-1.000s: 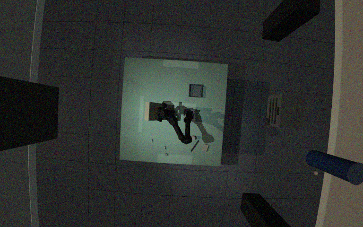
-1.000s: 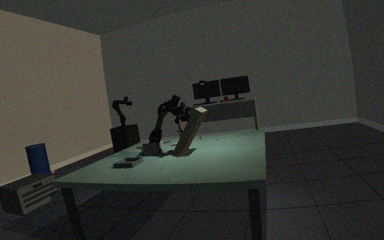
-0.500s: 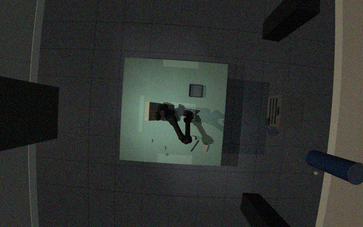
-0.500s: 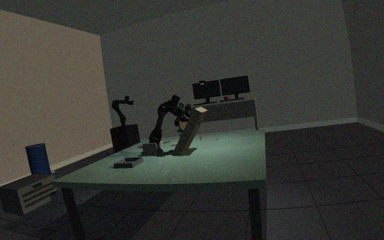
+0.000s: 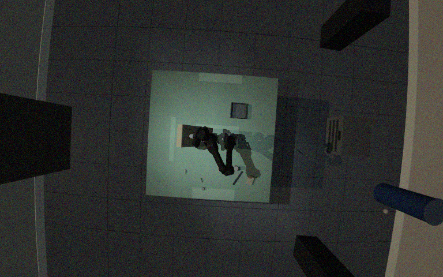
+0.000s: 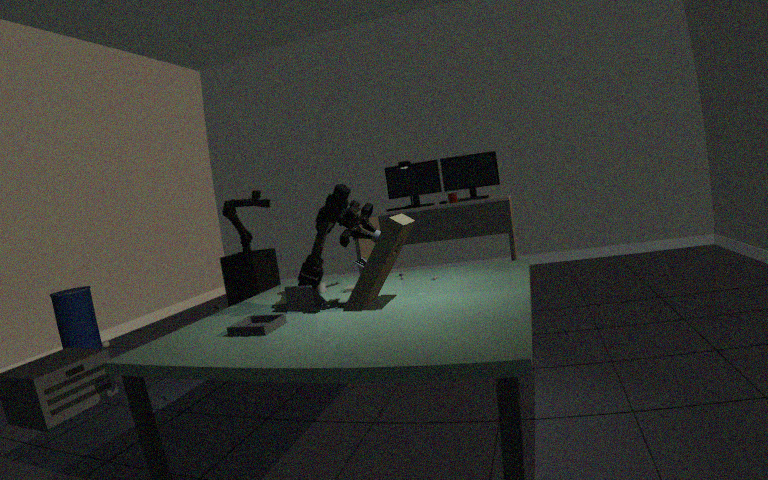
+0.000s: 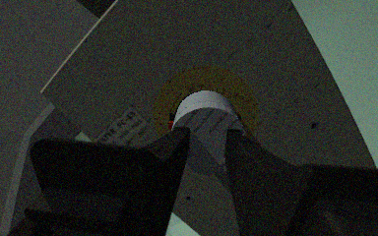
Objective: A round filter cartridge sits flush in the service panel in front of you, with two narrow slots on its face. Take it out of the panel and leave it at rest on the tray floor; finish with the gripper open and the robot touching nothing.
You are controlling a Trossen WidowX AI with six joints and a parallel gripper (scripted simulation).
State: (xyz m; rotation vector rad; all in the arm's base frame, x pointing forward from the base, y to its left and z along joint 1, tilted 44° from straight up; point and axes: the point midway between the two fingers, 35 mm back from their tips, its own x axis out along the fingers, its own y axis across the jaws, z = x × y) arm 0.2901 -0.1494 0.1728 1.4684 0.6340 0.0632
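My gripper tip is now 10 mm past the service panel and 100 mm above it. Also, from my gripper tip: square tray: 370 mm behind, 300 mm to the right, 240 mm below; then round filter cartridge: 10 mm ahead, 10 mm below.
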